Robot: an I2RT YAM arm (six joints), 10 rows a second.
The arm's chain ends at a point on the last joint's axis. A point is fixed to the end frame.
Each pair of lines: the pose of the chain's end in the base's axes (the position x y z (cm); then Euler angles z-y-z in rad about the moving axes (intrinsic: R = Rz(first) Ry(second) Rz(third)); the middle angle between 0 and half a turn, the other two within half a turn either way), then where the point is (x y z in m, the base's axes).
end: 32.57, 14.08, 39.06, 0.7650, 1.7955, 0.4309
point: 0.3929 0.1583 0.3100
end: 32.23, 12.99, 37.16, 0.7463, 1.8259, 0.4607
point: 0.3864 0.1457 0.2882
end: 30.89, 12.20, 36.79, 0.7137, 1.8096, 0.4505
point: 0.3751 0.1361 0.2858
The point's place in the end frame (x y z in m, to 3 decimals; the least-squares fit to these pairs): 0.045 -0.058 0.077
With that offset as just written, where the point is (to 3 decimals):
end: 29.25, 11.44, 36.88, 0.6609, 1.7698, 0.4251
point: 0.363 0.126 0.290
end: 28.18, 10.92, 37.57, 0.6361, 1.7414, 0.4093
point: 0.355 0.119 0.299
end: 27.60, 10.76, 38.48, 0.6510, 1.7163, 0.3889
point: 0.351 0.119 0.311
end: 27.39, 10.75, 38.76, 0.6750, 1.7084, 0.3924
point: 0.349 0.121 0.314
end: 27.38, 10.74, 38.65, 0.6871, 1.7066, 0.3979
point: 0.349 0.122 0.313
